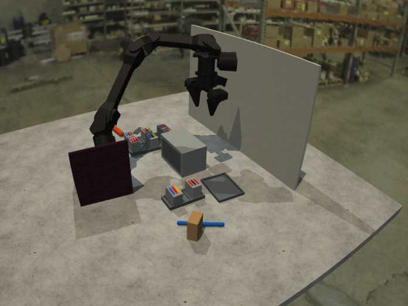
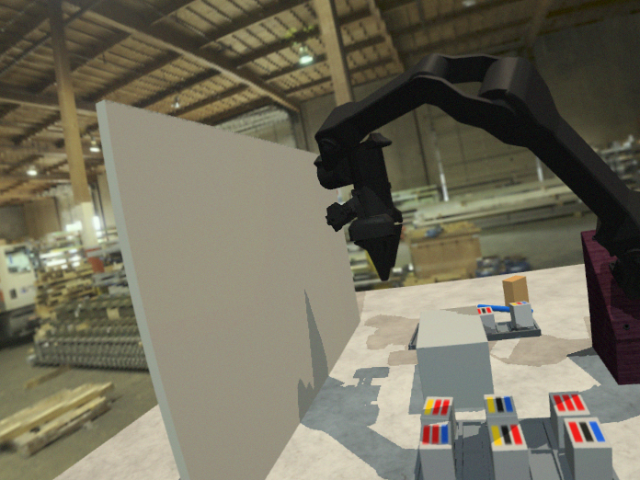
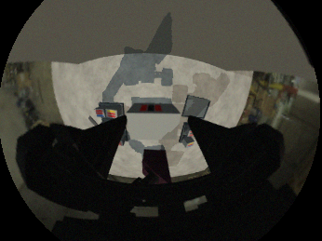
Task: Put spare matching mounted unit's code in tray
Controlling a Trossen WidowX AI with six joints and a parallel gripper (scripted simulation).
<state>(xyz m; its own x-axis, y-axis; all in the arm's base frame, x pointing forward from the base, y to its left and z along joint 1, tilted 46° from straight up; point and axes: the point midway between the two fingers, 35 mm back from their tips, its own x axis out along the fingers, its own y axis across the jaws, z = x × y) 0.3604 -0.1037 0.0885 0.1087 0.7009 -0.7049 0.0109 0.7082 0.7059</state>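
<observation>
Right now my gripper tip is 170 mm to the left of the grey spare, 160 mm past it and 150 mm above it. Also, from my gripper tip: dark grey tray (190 mm to the right, 190 mm below, 50 mm behind); then brown block (330 mm to the right, 250 mm behind, 160 mm below); then blue rod (300 mm to the right, 220 mm behind, 190 mm below).
</observation>
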